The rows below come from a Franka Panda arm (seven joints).
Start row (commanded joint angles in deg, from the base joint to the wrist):
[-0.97, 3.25, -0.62, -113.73, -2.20, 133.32, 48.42]
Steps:
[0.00, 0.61, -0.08, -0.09, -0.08, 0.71, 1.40]
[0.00, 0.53, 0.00, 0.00, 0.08, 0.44, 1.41]
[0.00, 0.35, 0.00, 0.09, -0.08, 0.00, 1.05]
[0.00, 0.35, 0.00, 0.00, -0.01, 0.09, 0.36]
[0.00, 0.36, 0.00, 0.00, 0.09, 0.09, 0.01]
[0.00, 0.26, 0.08, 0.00, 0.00, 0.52, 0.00]
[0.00, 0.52, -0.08, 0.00, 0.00, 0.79, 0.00]
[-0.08, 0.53, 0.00, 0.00, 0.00, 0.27, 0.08]
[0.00, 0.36, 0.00, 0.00, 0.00, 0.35, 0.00]
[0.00, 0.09, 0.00, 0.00, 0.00, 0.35, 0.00]
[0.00, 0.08, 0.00, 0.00, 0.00, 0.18, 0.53]
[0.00, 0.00, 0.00, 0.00, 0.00, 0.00, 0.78]
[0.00, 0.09, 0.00, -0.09, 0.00, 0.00, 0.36]
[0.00, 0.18, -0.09, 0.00, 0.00, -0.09, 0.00]
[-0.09, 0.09, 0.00, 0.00, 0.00, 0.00, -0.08]
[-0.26, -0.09, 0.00, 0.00, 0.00, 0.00, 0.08]
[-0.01, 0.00, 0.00, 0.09, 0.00, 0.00, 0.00]
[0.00, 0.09, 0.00, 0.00, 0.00, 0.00, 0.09]
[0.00, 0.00, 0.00, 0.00, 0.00, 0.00, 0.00]
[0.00, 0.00, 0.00, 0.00, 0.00, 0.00, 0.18]
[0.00, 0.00, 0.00, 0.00, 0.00, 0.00, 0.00]
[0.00, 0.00, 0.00, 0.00, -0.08, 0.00, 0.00]
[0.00, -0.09, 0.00, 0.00, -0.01, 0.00, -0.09]
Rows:
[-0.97, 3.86, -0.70, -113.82, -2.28, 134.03, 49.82]
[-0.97, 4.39, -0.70, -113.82, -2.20, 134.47, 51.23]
[-0.97, 4.74, -0.70, -113.73, -2.28, 134.47, 52.28]
[-0.97, 5.09, -0.70, -113.73, -2.29, 134.56, 52.64]
[-0.97, 5.45, -0.70, -113.73, -2.20, 134.65, 52.65]
[-0.97, 5.71, -0.62, -113.73, -2.20, 135.17, 52.65]
[-0.97, 6.23, -0.70, -113.73, -2.20, 135.96, 52.65]
[-1.05, 6.76, -0.70, -113.73, -2.20, 136.23, 52.73]
[-1.05, 7.12, -0.70, -113.73, -2.20, 136.58, 52.73]
[-1.05, 7.21, -0.70, -113.73, -2.20, 136.93, 52.73]
[-1.05, 7.29, -0.70, -113.73, -2.20, 137.11, 53.26]
[-1.05, 7.29, -0.70, -113.73, -2.20, 137.11, 54.04]
[-1.05, 7.38, -0.70, -113.82, -2.20, 137.11, 54.40]
[-1.05, 7.56, -0.79, -113.82, -2.20, 137.02, 54.40]
[-1.14, 7.65, -0.79, -113.82, -2.20, 137.02, 54.32]
[-1.40, 7.56, -0.79, -113.82, -2.20, 137.02, 54.40]
[-1.41, 7.56, -0.79, -113.73, -2.20, 137.02, 54.40]
[-1.41, 7.65, -0.79, -113.73, -2.20, 137.02, 54.49]
[-1.41, 7.65, -0.79, -113.73, -2.20, 137.02, 54.49]
[-1.41, 7.65, -0.79, -113.73, -2.20, 137.02, 54.67]
[-1.41, 7.65, -0.79, -113.73, -2.20, 137.02, 54.67]
[-1.41, 7.65, -0.79, -113.73, -2.28, 137.02, 54.67]
[-1.41, 7.56, -0.79, -113.73, -2.29, 137.02, 54.58]

